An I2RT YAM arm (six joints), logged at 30 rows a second.
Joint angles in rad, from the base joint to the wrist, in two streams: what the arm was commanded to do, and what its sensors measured. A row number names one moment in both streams.
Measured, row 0:
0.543, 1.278, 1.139, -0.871, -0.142, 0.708
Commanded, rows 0 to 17:
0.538, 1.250, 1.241, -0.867, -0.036, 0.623
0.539, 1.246, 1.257, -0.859, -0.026, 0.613
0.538, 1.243, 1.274, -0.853, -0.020, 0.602
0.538, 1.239, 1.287, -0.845, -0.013, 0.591
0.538, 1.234, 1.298, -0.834, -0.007, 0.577
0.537, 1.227, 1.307, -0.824, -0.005, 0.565
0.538, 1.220, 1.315, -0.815, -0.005, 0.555
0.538, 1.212, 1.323, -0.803, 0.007, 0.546
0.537, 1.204, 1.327, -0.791, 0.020, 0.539
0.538, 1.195, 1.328, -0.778, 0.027, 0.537
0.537, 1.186, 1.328, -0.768, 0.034, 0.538
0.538, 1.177, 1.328, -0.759, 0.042, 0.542
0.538, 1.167, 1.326, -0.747, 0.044, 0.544
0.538, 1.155, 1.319, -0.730, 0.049, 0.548
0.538, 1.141, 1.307, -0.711, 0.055, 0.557
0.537, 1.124, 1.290, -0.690, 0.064, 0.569
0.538, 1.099, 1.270, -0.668, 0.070, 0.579
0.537, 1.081, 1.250, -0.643, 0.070, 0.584
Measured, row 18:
0.543, 1.154, 1.296, -0.747, 0.015, 0.567
